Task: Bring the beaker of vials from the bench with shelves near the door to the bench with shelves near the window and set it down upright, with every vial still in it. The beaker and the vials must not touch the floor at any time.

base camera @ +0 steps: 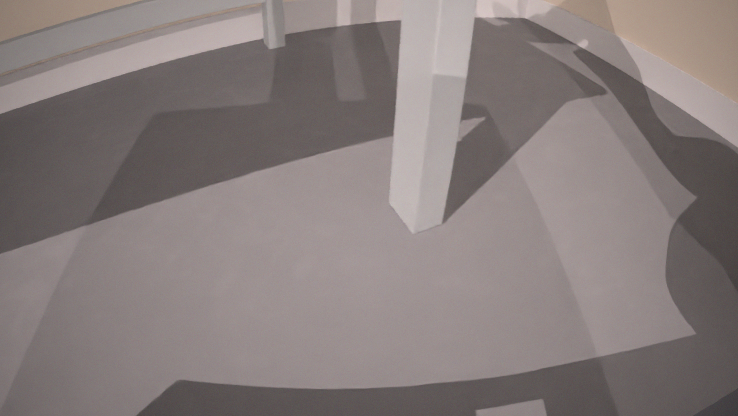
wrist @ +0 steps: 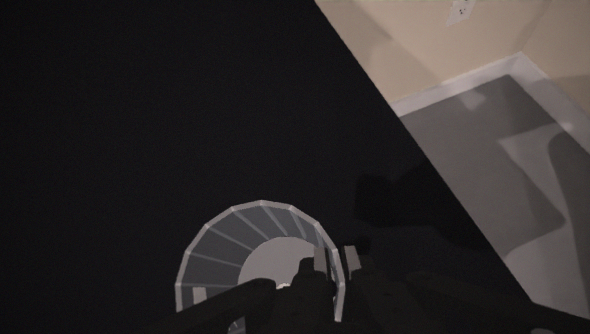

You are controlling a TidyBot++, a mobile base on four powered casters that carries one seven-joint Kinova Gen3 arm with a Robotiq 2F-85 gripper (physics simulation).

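The clear, many-sided beaker [wrist: 215,252] shows from above at the bottom middle of the wrist view, upright, over a black bench top [wrist: 150,110]. My gripper [wrist: 335,266] is shut on the beaker's right wall, one fingertip inside the rim and the other outside. The fingers hide much of the beaker's inside and near side. A small pale bit shows on its floor beside the fingers; the vials cannot be made out. Whether the beaker touches the bench top cannot be told. The gripper and beaker do not show in the base camera view.
A pale square leg [base camera: 431,129] stands close ahead in the base camera view, with another leg [base camera: 273,25] farther back by the wall. The bench edge runs diagonally at the right of the wrist view. Past it are grey floor [wrist: 450,150] and a room corner.
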